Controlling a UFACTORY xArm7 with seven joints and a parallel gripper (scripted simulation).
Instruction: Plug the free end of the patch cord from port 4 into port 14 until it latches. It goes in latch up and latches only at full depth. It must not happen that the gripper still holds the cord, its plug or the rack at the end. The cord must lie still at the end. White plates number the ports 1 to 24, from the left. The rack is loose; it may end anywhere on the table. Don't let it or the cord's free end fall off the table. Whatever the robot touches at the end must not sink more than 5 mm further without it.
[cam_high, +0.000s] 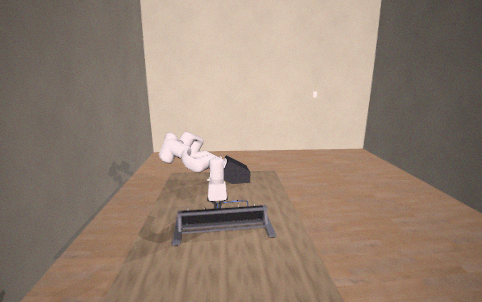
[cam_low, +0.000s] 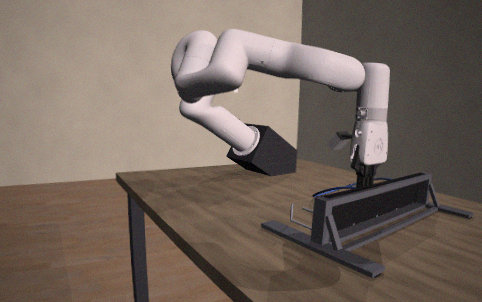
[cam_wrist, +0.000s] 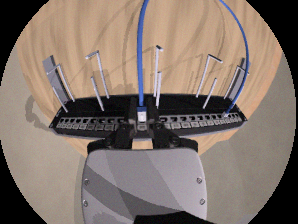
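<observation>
Now: the pale plug 20 mm ahead of my hand and 10 mm below it.
</observation>
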